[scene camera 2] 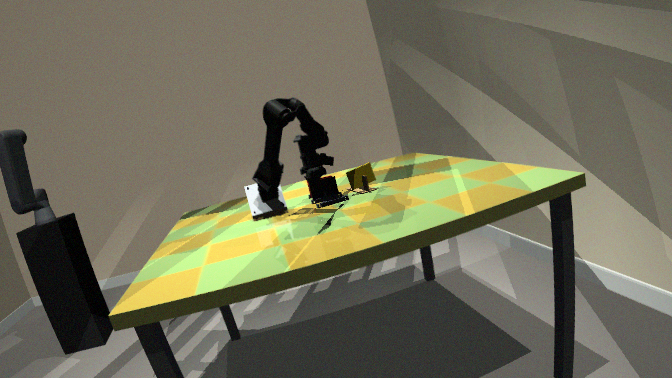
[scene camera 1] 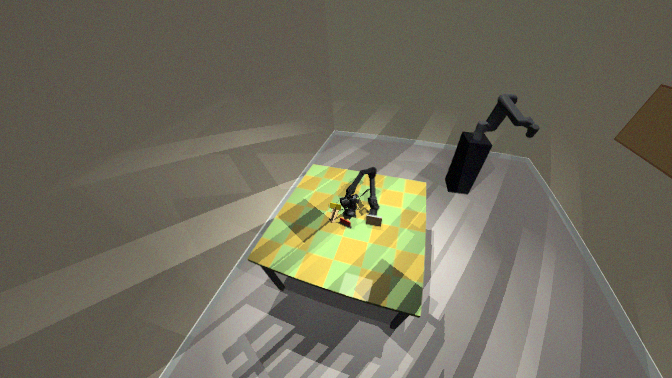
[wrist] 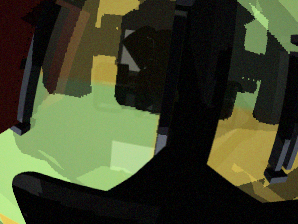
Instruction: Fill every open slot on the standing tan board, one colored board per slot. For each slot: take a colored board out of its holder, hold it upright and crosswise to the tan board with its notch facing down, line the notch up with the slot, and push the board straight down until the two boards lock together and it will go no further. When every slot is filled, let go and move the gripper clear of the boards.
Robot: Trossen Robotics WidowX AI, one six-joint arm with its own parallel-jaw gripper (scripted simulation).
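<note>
The gripper [scene camera 2: 317, 193] is visible, and the wrist view shows the gripper [wrist: 174, 155] too.
</note>
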